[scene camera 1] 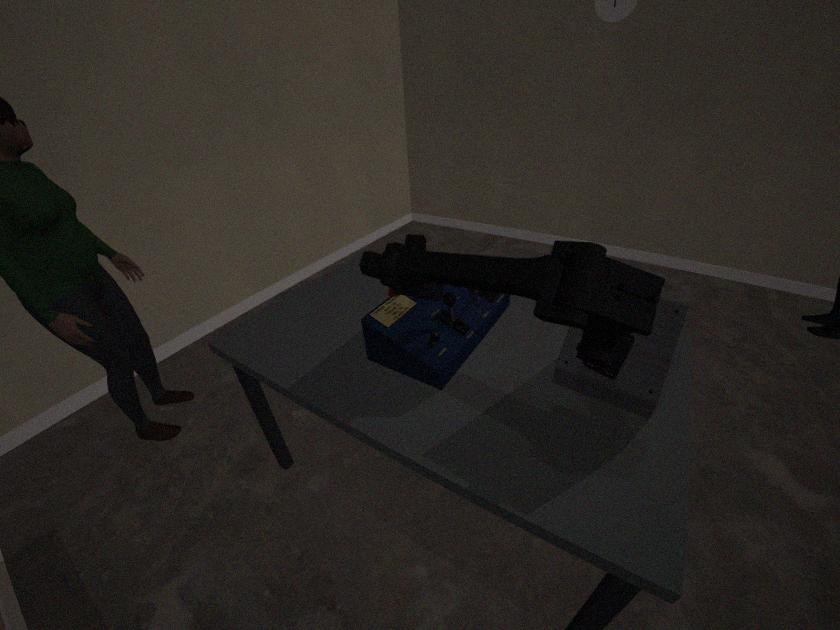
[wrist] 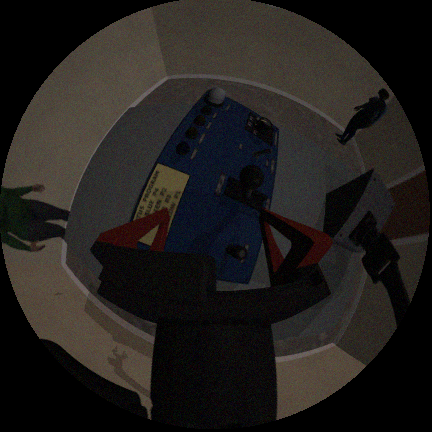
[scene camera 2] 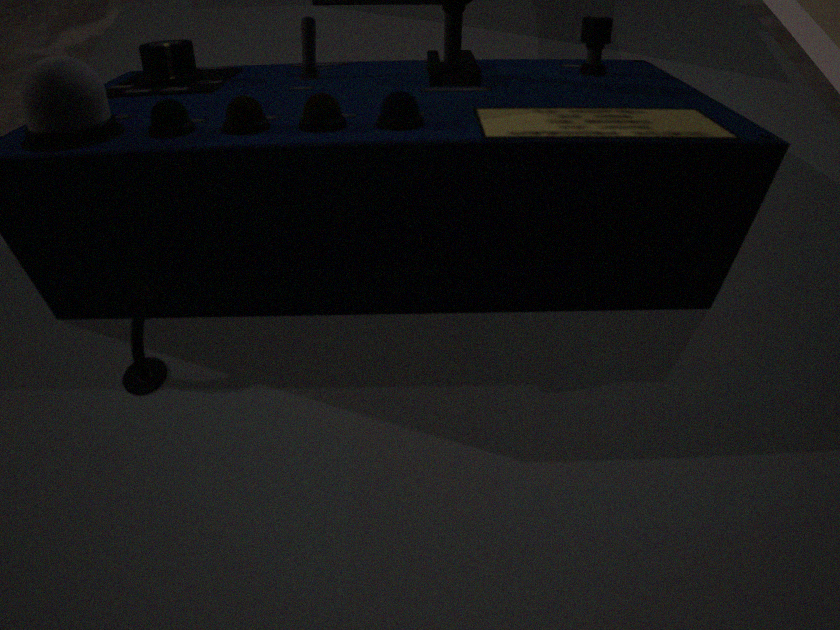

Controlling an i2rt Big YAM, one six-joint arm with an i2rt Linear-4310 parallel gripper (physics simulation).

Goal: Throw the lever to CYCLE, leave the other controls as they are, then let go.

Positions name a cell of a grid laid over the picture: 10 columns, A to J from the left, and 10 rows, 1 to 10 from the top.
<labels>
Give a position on a blue control box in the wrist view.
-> E5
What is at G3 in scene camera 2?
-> A blue control box.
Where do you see a blue control box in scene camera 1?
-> E6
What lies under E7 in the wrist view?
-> The gripper.
</labels>
